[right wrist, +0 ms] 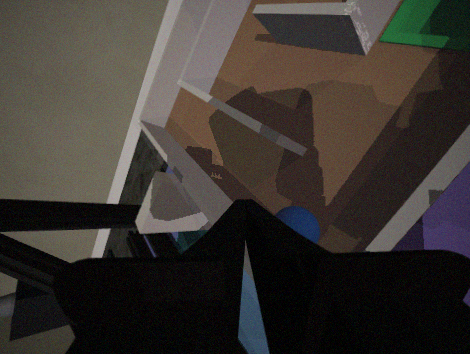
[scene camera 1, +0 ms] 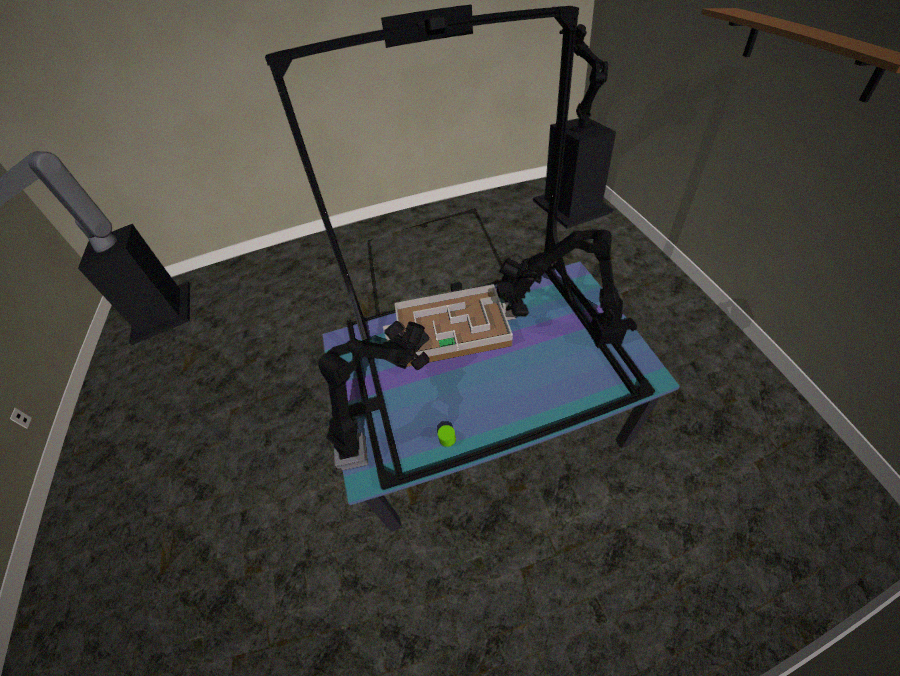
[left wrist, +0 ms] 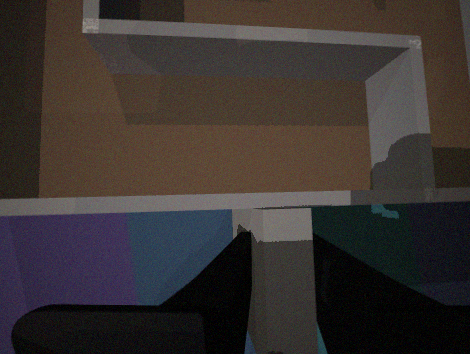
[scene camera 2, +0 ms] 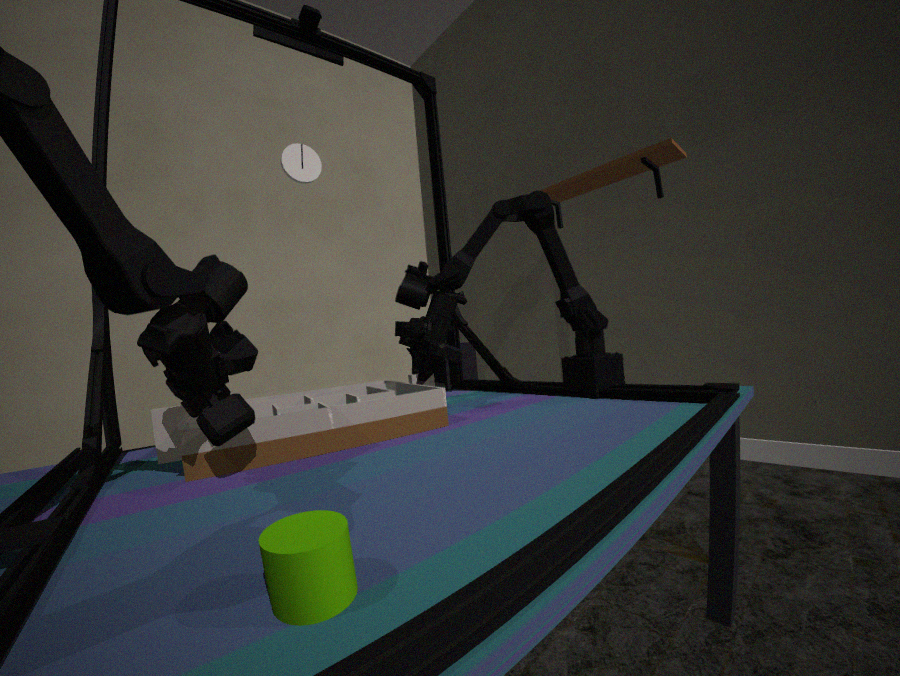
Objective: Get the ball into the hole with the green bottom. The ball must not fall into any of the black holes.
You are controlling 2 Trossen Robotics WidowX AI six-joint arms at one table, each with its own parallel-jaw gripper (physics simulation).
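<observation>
The maze box (scene camera 1: 483,342) (scene camera 2: 349,434) with white walls and a brown floor is at the far side of the table. Its green-bottomed hole (scene camera 1: 446,342) (right wrist: 412,25) is near the front wall. A blue ball (right wrist: 299,226) is at the box's left end, partly behind my right fingers. A dark hole (left wrist: 120,9) shows at the top of the left wrist view. My left gripper (scene camera 1: 513,309) (left wrist: 274,241) is shut on the light grey handle (left wrist: 287,225) at the right end. My right gripper (right wrist: 243,207) (scene camera 2: 220,438) is shut and empty over the left end, beside the other handle (right wrist: 170,200).
A lime-green cylinder (scene camera 1: 446,435) (scene camera 2: 309,571) stands near the front edge of the striped table (scene camera 1: 509,385) (scene camera 2: 451,509). A black frame (scene camera 1: 318,196) (scene camera 2: 440,167) rises around the table. Low inner walls divide the maze.
</observation>
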